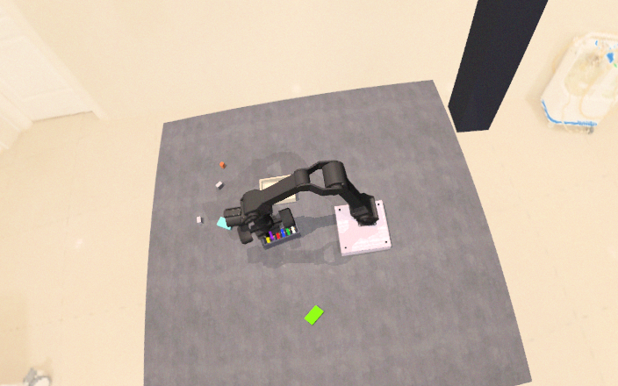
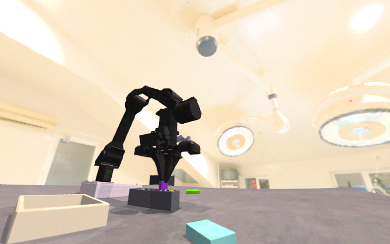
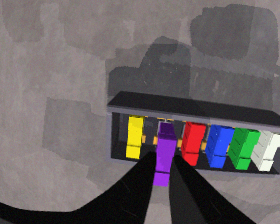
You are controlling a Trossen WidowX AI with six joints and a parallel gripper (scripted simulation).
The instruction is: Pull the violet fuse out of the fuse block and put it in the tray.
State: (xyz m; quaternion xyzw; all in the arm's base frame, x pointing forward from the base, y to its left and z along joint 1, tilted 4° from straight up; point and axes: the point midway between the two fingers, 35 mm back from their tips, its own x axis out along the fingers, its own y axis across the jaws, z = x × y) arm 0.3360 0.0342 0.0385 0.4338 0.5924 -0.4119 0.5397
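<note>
Now: the cream tray 20 mm behind my gripper tip, 200 mm to the right of it and 60 mm below it. From my gripper tip the other things lie so: green card 130 mm behind, 280 mm to the left, 50 mm below; then violet fuse 10 mm below; then cyan block 190 mm ahead, 80 mm to the right, 50 mm below.
</note>
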